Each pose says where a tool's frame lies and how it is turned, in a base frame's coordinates. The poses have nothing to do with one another.
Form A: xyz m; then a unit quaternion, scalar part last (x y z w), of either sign.
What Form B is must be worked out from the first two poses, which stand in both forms.
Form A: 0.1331, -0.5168, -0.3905, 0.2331, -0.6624, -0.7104, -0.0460
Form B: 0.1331, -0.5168, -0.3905, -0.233, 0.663, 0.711, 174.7
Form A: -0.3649, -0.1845, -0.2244, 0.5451, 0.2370, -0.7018, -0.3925
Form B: -0.3649, -0.1845, -0.2244, -0.593, -0.258, 0.763, 133.8
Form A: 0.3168, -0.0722, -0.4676, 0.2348, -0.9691, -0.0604, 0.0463
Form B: 0.3168, -0.0722, -0.4676, 0.235, -0.970, -0.060, 174.7
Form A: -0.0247, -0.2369, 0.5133, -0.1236, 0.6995, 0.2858, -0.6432
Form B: -0.0247, -0.2369, 0.5133, 0.161, -0.914, -0.373, 99.9
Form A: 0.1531, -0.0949, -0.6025, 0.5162, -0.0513, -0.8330, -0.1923
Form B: 0.1531, -0.0949, -0.6025, -0.526, 0.052, 0.849, 157.8
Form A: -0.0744, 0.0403, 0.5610, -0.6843, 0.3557, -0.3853, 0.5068
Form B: -0.0744, 0.0403, 0.5610, -0.794, 0.413, -0.447, 119.1
